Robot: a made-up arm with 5 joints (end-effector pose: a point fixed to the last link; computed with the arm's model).
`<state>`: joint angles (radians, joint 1 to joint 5).
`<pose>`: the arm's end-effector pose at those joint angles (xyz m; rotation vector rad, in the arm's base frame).
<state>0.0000 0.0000 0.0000 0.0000 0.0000</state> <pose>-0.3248 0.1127 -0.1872 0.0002 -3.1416 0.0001</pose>
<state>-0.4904 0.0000 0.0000 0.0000 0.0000</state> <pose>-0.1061 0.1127 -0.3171 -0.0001 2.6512 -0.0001</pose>
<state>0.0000 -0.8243 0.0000 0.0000 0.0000</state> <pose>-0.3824 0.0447 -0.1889 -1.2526 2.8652 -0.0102</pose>
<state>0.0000 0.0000 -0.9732 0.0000 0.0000</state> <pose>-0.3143 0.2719 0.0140 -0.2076 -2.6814 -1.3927</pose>
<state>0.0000 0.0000 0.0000 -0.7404 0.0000</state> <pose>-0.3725 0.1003 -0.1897 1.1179 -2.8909 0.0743</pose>
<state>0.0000 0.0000 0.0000 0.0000 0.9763</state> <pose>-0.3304 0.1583 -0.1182 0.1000 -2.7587 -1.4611</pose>
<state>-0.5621 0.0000 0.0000 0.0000 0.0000</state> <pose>-0.0698 0.1127 -0.3265 -0.0001 2.5795 -0.0001</pose>
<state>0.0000 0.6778 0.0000 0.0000 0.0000</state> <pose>-0.2513 0.1213 -0.1865 -1.0400 -2.9516 -0.0084</pose>
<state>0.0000 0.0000 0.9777 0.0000 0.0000</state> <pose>-0.2911 -0.1425 -0.1716 -0.2087 2.6778 -1.3985</pose>
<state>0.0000 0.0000 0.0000 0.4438 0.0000</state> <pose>-0.2965 0.1028 -0.1848 0.6832 3.0404 0.0453</pose>
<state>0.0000 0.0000 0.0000 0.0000 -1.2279</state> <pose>-0.3236 0.0117 -0.1756 0.1223 2.5497 -1.7926</pose>
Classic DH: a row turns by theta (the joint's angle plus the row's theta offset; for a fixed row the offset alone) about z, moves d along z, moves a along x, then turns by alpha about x. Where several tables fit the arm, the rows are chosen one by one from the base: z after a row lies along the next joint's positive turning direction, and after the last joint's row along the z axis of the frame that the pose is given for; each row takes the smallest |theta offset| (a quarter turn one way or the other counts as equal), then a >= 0, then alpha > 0; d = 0 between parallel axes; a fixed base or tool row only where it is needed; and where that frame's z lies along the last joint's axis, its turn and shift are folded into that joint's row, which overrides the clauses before.
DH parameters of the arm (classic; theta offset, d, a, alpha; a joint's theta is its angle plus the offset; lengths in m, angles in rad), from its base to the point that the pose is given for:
base (fixed): 0 0.1848 0.044 -1.5708
joint 1: -0.0081 0.0061 -0.3228 -1.5527
joint 2: 1.4511 0.1218 0.0045 -1.728
joint 3: 0.0832 0.0649 -0.064 1.7762
joint 4: 0.1165 0.1756 -0.0209 1.5738
joint 5: 0.0582 0.0142 -0.0423 -1.639
tool (fixed): 1.5902 0.0777 0 0

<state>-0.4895 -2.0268 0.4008 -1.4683 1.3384</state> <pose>-0.0260 -0.1255 -0.1846 1.6585 -0.2132 1.2405</pose>
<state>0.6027 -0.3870 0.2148 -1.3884 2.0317</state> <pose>-0.4667 -0.0054 0.2441 0.5170 -0.3789 -1.1308</pose>
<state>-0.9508 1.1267 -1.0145 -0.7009 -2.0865</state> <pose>0.0979 0.0820 -0.1055 1.7685 1.7765 -0.7663</pose>
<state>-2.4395 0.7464 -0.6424 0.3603 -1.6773</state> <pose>0.4658 0.1440 0.2081 1.1693 1.4529 0.6484</pose>
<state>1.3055 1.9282 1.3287 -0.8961 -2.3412</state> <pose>-0.2445 0.0320 0.5851 1.9354 0.4997 0.8560</pose>
